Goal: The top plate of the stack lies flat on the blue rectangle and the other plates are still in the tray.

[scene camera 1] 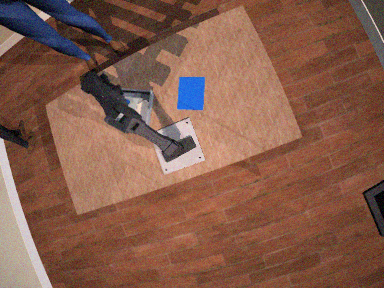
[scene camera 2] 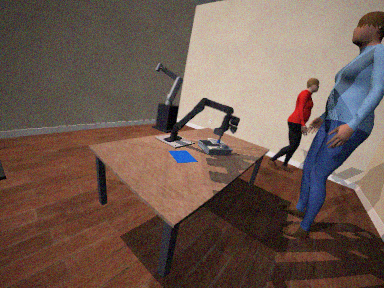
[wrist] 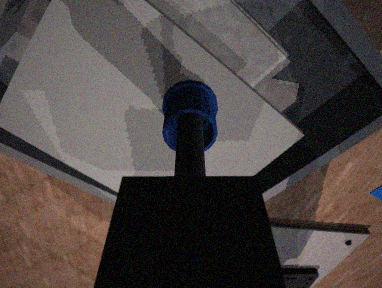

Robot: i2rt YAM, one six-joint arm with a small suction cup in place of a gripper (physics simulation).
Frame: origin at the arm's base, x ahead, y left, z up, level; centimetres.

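Where they show: hand at its tool point: (scene camera 1: 128,102) (scene camera 2: 217,143) (wrist: 190,97); arm's base at its link origin: (scene camera 1: 178,149) (scene camera 2: 173,139).
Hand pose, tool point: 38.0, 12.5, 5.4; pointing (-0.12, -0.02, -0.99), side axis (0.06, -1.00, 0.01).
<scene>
Things, the pixels of their top centre, and the offset from my tool point, as dx, dy, dz. "spot": a spot on its surface instead.
- top plate at its top centre: (wrist: 144,141) (scene camera 1: 124,106) (scene camera 2: 217,140) -1.4, +2.4, +2.2
- grey tray at its top centre: (wrist: 174,113) (scene camera 1: 130,107) (scene camera 2: 215,144) -2.4, +0.9, -1.7
- white plate at its top centre: (wrist: 164,52) (scene camera 1: 130,105) +0.1, +1.7, -5.3
- blue rectangle at a spot on its surface: (scene camera 1: 191,93) (scene camera 2: 182,156) spot: -12.8, -34.4, -6.6
My suction cup (scene camera 1: 127,101) (scene camera 2: 218,140) (wrist: 190,114) sits on the middle of the top plate (wrist: 90,100) (scene camera 2: 214,140), a flat white rectangle. It holds the plate a little above the grey tray (scene camera 1: 150,98) (scene camera 2: 208,150) (wrist: 313,57), turned askew to the tray. Another white plate (wrist: 224,37) lies lower in the tray, showing past the held plate's edge. The blue rectangle (scene camera 1: 191,93) (scene camera 2: 182,156) lies bare on the table, some way from the tray toward the table's middle.
The arm's grey base plate (scene camera 1: 188,160) (scene camera 2: 178,143) is bolted to the table beside the tray. A second arm on a black pedestal (scene camera 2: 169,94) stands behind the table. Two people (scene camera 2: 300,114) (scene camera 2: 316,171) stand past the far table edge; blue legs (scene camera 1: 76,20) show there.
</scene>
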